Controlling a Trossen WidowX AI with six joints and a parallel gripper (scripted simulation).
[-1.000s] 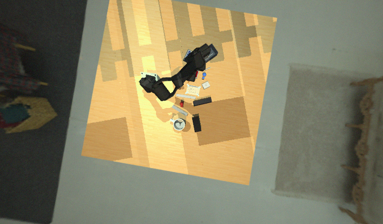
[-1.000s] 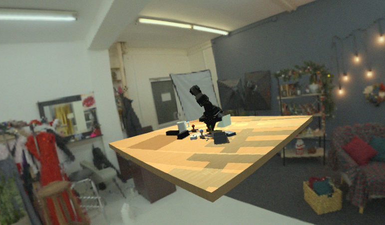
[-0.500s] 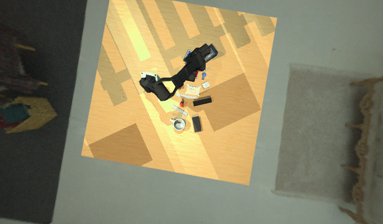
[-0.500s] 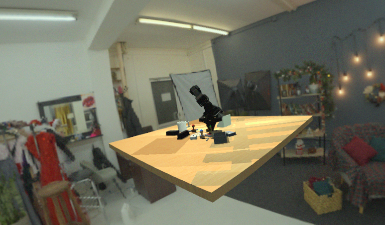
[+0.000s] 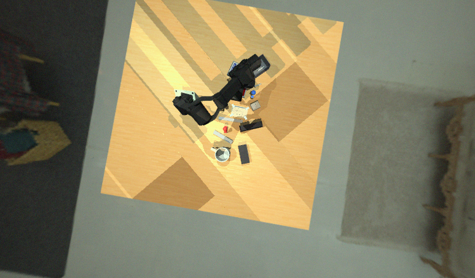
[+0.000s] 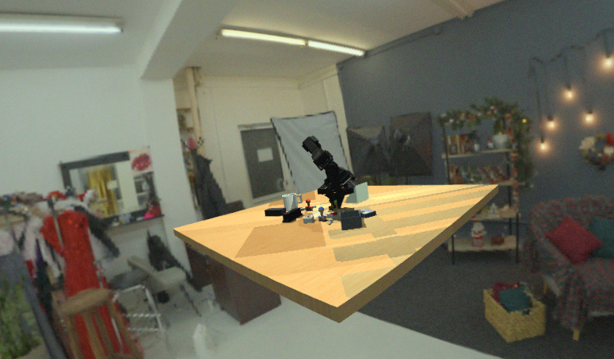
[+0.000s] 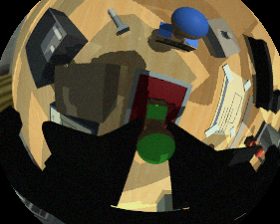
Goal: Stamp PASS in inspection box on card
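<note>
Right now my gripper tip is right at the green-knobbed PASS stamp. Also, from my gripper tip: blue-knobbed stamp 9 cm ahead, 1 cm to the right, 1 cm below; tan block 8 cm to the left, 2 cm ahead, 1 cm below; red ink pad 3 cm below.
</note>
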